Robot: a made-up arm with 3 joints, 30 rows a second.
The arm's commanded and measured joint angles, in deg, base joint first. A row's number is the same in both.
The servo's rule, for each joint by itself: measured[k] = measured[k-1] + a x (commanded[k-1-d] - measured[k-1]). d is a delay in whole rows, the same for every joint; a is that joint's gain. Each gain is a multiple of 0.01, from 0.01 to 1. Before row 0 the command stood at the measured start. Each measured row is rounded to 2 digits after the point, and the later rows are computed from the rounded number. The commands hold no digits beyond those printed.
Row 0, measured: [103.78, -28.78, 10.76]
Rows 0 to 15, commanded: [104.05, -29.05, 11.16]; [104.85, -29.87, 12.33]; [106.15, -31.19, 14.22]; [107.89, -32.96, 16.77]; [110.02, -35.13, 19.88]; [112.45, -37.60, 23.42]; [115.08, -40.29, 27.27]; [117.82, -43.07, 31.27]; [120.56, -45.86, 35.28]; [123.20, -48.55, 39.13]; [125.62, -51.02, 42.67]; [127.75, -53.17, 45.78]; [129.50, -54.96, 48.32]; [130.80, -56.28, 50.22]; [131.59, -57.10, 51.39]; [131.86, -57.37, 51.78]
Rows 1 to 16, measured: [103.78, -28.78, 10.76]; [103.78, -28.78, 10.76]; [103.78, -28.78, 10.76]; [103.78, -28.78, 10.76]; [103.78, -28.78, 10.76]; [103.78, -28.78, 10.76]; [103.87, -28.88, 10.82]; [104.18, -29.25, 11.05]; [104.81, -29.97, 11.53]; [105.80, -31.08, 12.32]; [107.15, -32.58, 13.45]; [108.85, -34.44, 14.95]; [110.84, -36.60, 16.80]; [113.07, -38.99, 18.97]; [115.47, -41.53, 21.42]; [117.94, -44.13, 24.08]
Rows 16 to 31, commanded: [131.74, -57.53, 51.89]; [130.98, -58.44, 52.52]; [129.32, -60.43, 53.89]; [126.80, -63.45, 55.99]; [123.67, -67.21, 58.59]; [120.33, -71.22, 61.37]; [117.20, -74.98, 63.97]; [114.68, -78.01, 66.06]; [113.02, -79.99, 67.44]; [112.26, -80.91, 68.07]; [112.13, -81.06, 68.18]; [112.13, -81.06, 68.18]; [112.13, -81.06, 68.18]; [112.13, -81.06, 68.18]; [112.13, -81.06, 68.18]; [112.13, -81.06, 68.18]
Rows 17 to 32, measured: [120.40, -46.68, 26.87]; [122.75, -49.08, 29.71]; [124.91, -51.26, 32.50]; [126.79, -53.12, 35.16]; [128.33, -54.59, 37.59]; [129.46, -55.62, 39.72]; [130.19, -56.33, 41.55]; [130.44, -57.11, 43.20]; [130.08, -58.34, 44.80]; [129.03, -60.23, 46.48]; [127.31, -62.81, 48.30]; [125.08, -65.92, 50.26]; [122.56, -69.27, 52.32]; [120.04, -72.50, 54.38]; [117.79, -75.27, 56.34]; [116.02, -77.36, 58.10]
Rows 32 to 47, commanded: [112.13, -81.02, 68.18]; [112.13, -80.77, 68.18]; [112.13, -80.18, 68.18]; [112.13, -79.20, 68.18]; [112.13, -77.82, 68.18]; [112.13, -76.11, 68.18]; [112.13, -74.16, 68.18]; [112.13, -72.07, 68.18]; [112.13, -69.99, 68.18]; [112.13, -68.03, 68.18]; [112.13, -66.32, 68.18]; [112.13, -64.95, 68.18]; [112.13, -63.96, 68.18]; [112.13, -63.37, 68.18]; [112.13, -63.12, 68.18]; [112.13, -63.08, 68.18]
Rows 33 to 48, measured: [114.78, -78.73, 59.61]; [113.93, -79.59, 60.90]; [113.35, -80.13, 61.99]; [112.96, -80.47, 62.92]; [112.69, -80.69, 63.71]; [112.51, -80.83, 64.38]; [112.39, -80.90, 64.95]; [112.31, -80.85, 65.43]; [112.25, -80.60, 65.84]; [112.21, -80.08, 66.19]; [112.18, -79.24, 66.49]; [112.16, -78.08, 66.74]; [112.15, -76.63, 66.96]; [112.14, -74.94, 67.14]; [112.14, -73.11, 67.30]; [112.14, -71.23, 67.43]
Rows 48 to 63, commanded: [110.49, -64.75, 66.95]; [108.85, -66.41, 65.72]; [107.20, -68.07, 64.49]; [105.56, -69.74, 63.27]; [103.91, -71.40, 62.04]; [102.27, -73.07, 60.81]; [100.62, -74.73, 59.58]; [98.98, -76.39, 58.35]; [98.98, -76.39, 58.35]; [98.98, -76.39, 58.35]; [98.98, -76.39, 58.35]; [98.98, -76.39, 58.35]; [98.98, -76.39, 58.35]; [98.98, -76.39, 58.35]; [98.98, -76.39, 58.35]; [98.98, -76.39, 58.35]
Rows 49 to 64, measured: [112.14, -69.41, 67.54]; [112.14, -67.76, 67.64]; [112.14, -66.35, 67.72]; [112.14, -65.25, 67.79]; [112.14, -64.46, 67.85]; [112.14, -63.95, 67.90]; [111.61, -64.25, 67.76]; [110.73, -65.05, 67.45]; [109.60, -66.17, 67.01]; [108.31, -67.49, 66.45]; [106.90, -68.94, 65.79]; [105.42, -70.47, 65.04]; [103.88, -72.05, 64.22]; [102.31, -73.66, 63.34]; [101.24, -74.67, 62.59]; [100.52, -75.31, 61.95]
